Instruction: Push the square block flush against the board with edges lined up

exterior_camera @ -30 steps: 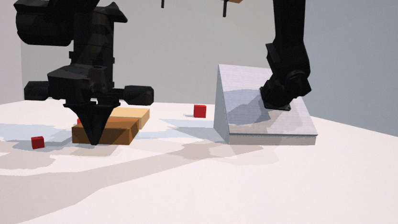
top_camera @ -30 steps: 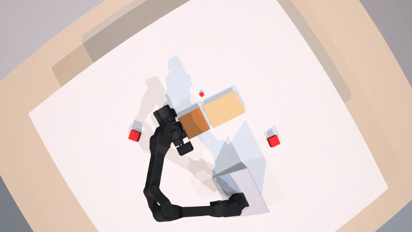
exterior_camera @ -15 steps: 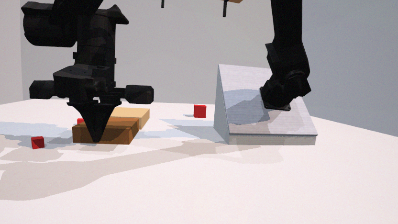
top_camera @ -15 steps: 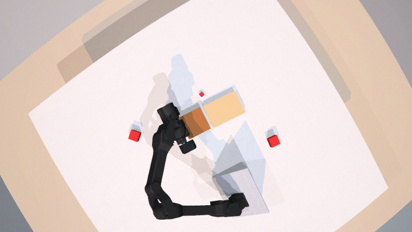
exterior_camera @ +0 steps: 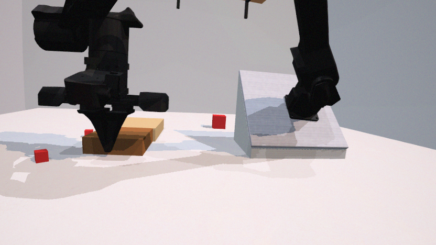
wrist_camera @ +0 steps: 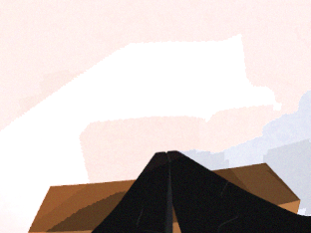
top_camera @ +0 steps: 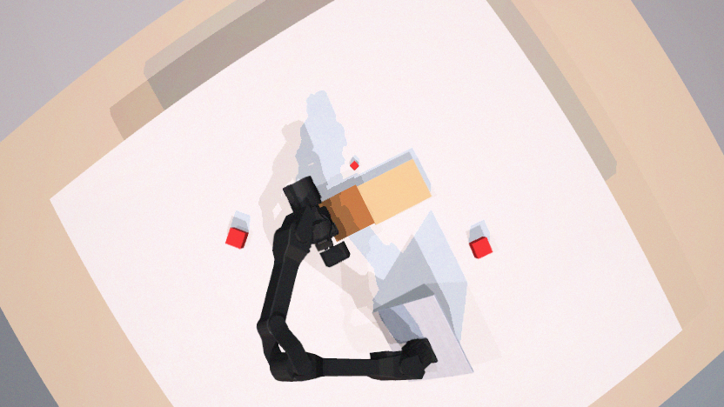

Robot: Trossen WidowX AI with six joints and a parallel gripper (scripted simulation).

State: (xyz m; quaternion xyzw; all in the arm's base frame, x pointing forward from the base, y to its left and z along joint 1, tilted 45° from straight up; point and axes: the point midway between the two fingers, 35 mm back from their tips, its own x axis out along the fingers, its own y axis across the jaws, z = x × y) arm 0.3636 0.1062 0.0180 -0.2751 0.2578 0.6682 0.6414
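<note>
The brown square block is 60 mm to the right of my gripper tip. Round my gripper tip: tan board 190 mm to the right.
</note>
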